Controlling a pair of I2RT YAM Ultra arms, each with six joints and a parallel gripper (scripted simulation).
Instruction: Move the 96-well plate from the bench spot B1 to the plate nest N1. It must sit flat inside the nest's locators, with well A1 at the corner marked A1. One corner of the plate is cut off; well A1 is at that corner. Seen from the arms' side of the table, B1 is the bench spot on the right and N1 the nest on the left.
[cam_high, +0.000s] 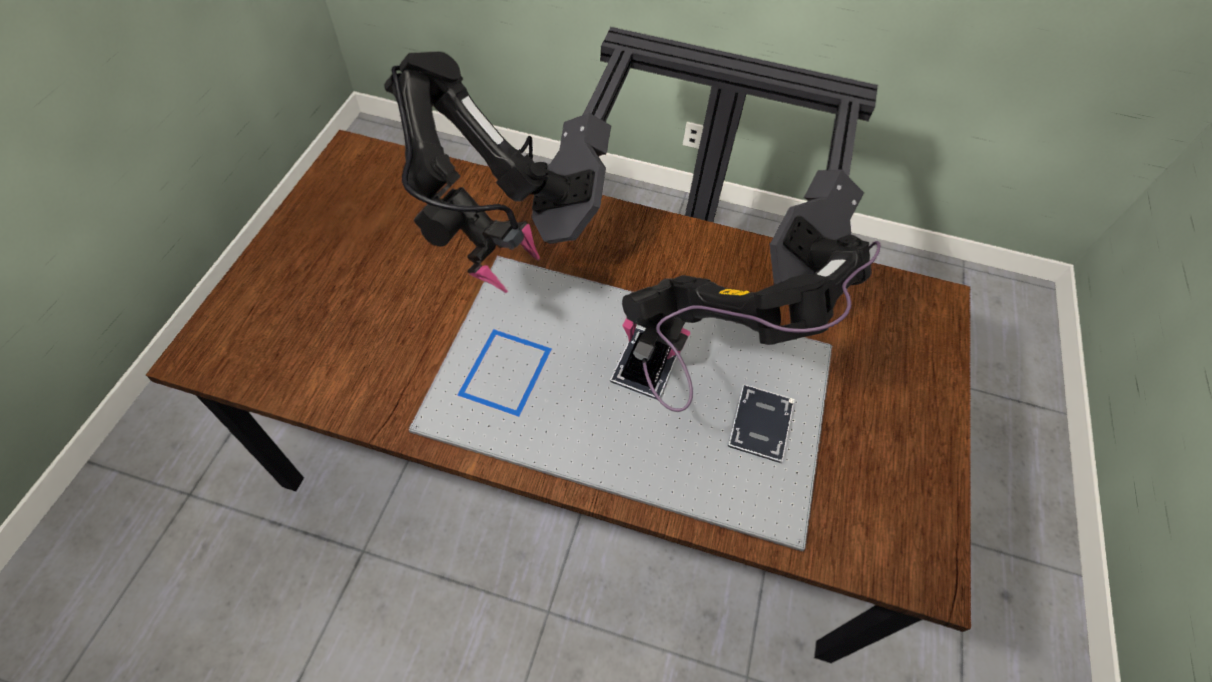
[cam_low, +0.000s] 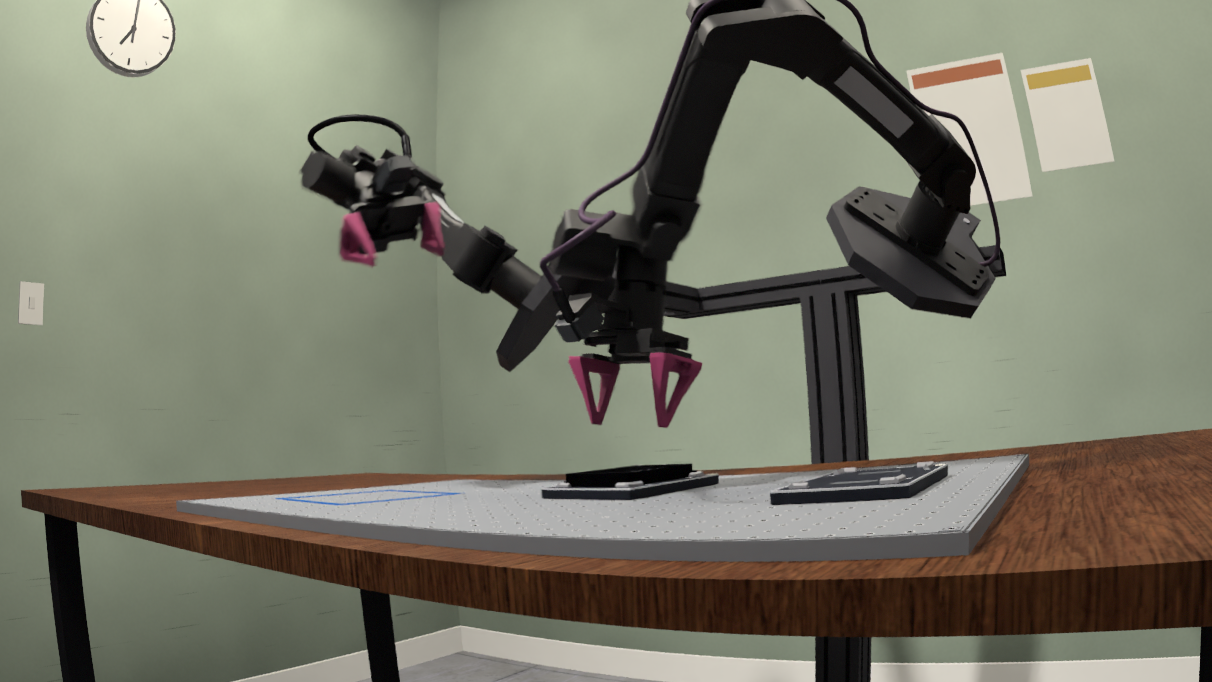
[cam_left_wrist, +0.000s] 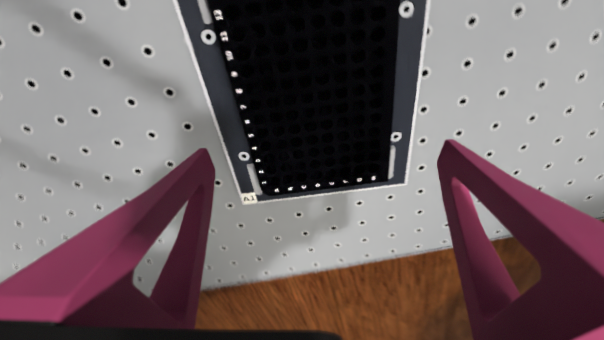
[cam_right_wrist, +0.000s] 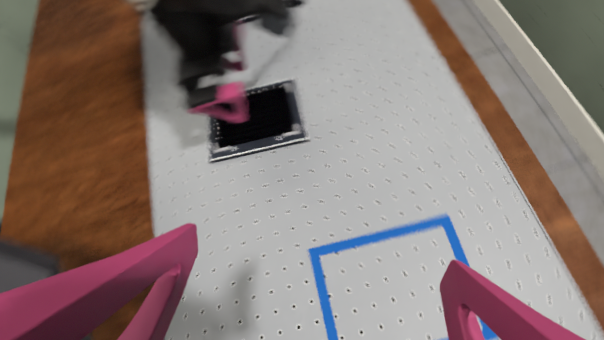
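The black 96-well plate lies 6 cm below my left hand. Round my left hand: dark nest (7 cm ahead, 29 cm to the left, 8 cm below); then A1 label (34 cm to the left, 7 cm below).
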